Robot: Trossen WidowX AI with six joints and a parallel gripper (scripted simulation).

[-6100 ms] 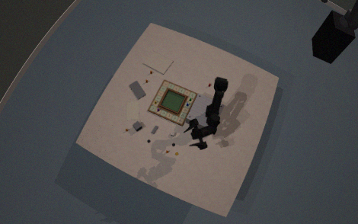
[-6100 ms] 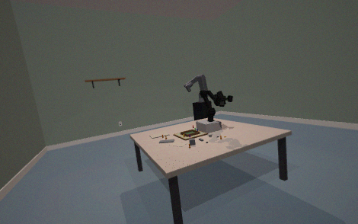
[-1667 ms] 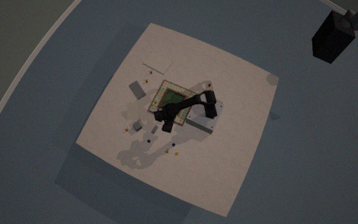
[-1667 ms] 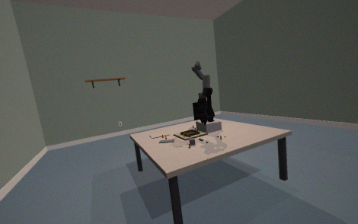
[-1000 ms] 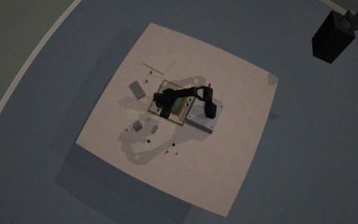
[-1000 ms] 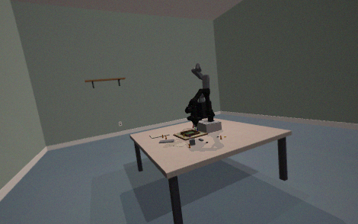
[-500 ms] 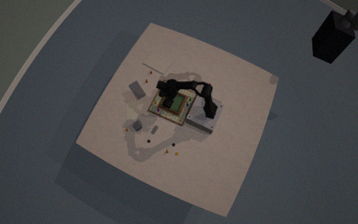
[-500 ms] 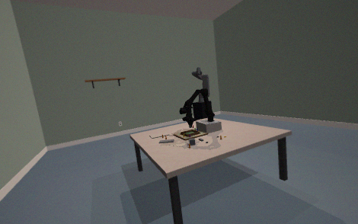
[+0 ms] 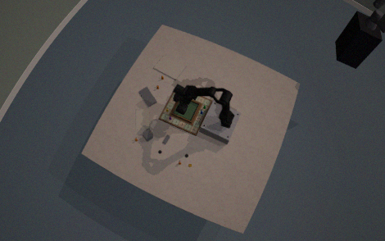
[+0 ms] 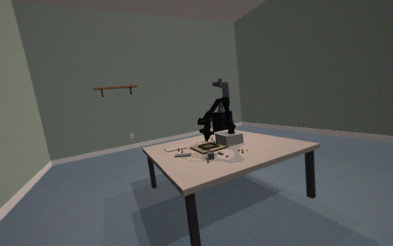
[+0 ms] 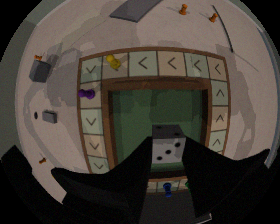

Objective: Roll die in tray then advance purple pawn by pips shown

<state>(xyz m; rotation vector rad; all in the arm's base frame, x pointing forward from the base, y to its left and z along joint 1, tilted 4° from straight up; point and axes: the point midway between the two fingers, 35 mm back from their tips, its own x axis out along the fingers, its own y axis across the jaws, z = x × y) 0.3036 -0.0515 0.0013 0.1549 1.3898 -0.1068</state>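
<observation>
Now: the purple pawn 70 mm ahead of my gripper tip, 100 mm to the left of it and 50 mm below it. Also, from my gripper tip: green tray 20 mm behind, 70 mm below; yellow pawn 100 mm ahead, 50 mm to the left, 50 mm below; die right at my gripper tip.
</observation>
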